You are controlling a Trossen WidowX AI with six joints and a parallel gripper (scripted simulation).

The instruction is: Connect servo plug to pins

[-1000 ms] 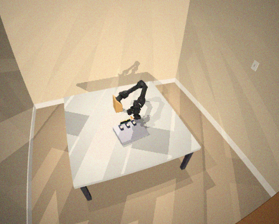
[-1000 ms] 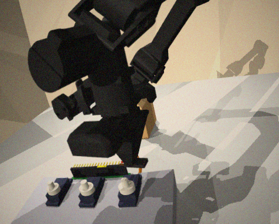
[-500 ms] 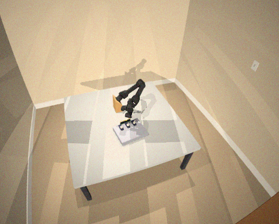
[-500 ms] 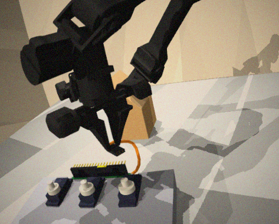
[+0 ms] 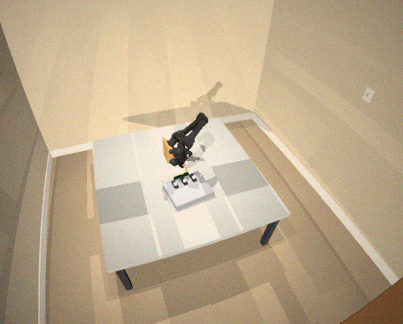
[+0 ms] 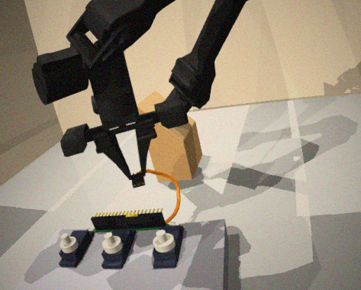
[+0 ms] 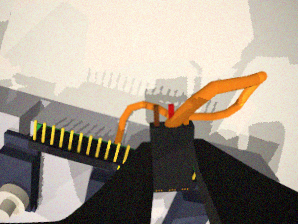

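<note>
The yellow band is 50 mm ahead of my gripper tip and 40 mm below it. From my gripper tip the other things lie so: grey printed holder (210 mm ahead, 90 mm below, 10 mm to the left); black header (50 mm below, 50 mm ahead, 20 mm to the right).
</note>
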